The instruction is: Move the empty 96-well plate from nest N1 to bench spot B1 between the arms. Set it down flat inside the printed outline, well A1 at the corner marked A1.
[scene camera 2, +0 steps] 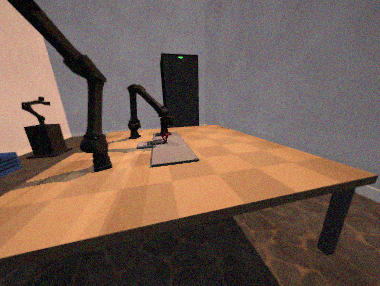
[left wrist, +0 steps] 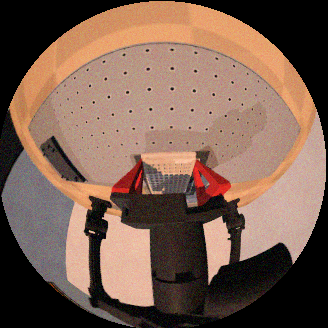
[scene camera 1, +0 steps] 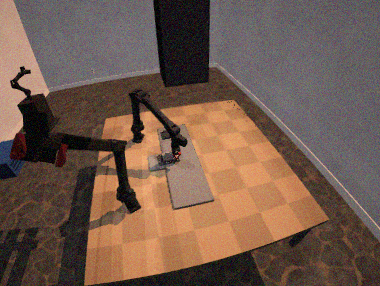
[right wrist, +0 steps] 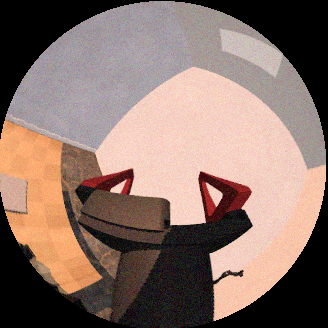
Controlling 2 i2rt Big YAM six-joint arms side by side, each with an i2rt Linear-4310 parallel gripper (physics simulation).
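Frame: origin at the left arm's base, x back, y right, z up, level; millimetres.
Where they show: left gripper, fingertip midpoint: (scene camera 2: 165,140) (left wrist: 168,160) (scene camera 1: 176,155); right gripper, fingertip midpoint: (scene camera 1: 46,157) (right wrist: 166,173); left arm's base, link origin: (scene camera 2: 135,137) (left wrist: 100,200) (scene camera 1: 138,138); right arm's base, link origin: (scene camera 2: 103,166) (left wrist: 229,202) (scene camera 1: 132,204).
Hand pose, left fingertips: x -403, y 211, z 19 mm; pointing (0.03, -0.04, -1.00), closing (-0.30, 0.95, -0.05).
Note:
Each offset is from my left fingertips to the top centre of the thing. "pt": to the spot under its first point. Level surfaces: height alone.
The 96-well plate {dz +11, dx +45, dy +18 mm} (left wrist: 169,182) is pale with a grid of wells, in the left wrist view between the red fingers of my left gripper (left wrist: 168,160) (scene camera 1: 176,156) (scene camera 2: 165,137). That gripper is shut on the plate's sides. A dark nest {pt dz -4, dx -26, dy +58 mm} (left wrist: 204,156) shows past the plate's edge; whether the plate touches it I cannot tell. A pale flat pad {pt dz -6, dx +144, dy +137 mm} (scene camera 1: 155,166) (scene camera 2: 143,146), apparently spot B1, lies at the left side of the grey board; its outline and A1 mark are unreadable. My right gripper (right wrist: 166,173) (scene camera 1: 40,151) is open and empty, high at the left of scene camera 1.
The grey perforated board {dz -6 mm} (scene camera 1: 190,187) (scene camera 2: 175,156) (left wrist: 160,100) lies on the checkered wooden table {dz -19 mm} (scene camera 1: 260,185) (scene camera 2: 260,170). Another dark nest {dz +16, dx +104, dy -288 mm} (left wrist: 62,159) stands at the board's far end. A black cabinet (scene camera 1: 182,45) (scene camera 2: 180,90) stands behind the table.

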